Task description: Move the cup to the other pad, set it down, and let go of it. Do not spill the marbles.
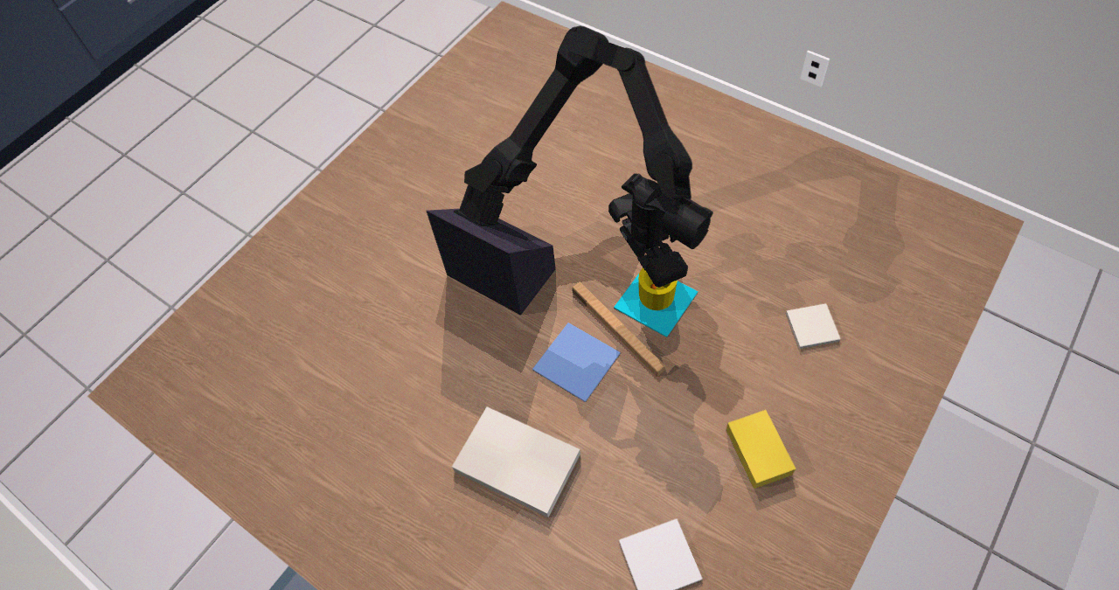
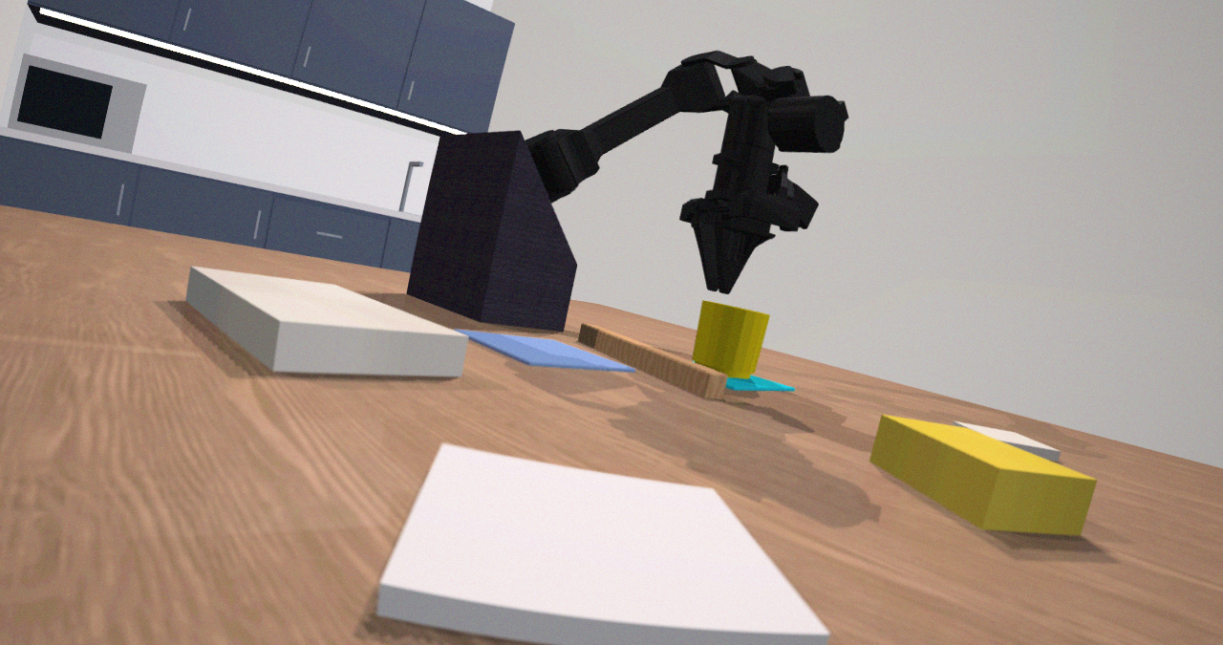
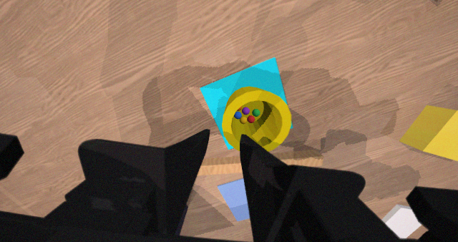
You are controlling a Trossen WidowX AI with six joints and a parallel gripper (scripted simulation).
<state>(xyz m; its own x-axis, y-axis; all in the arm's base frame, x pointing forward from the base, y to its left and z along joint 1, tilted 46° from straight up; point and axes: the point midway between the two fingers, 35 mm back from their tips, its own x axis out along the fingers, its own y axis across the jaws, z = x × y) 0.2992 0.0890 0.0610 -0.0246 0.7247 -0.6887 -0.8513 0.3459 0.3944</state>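
My gripper tip is now 3 cm short of the yellow cup, 1 cm to the left of it and 5 cm above it. Also, from my gripper tip: cyan pad 3 cm ahead, 1 cm to the right, 9 cm below; then red marble 3 cm ahead, 2 cm to the right, 7 cm below; then green marble 4 cm ahead, 2 cm to the right, 7 cm below.
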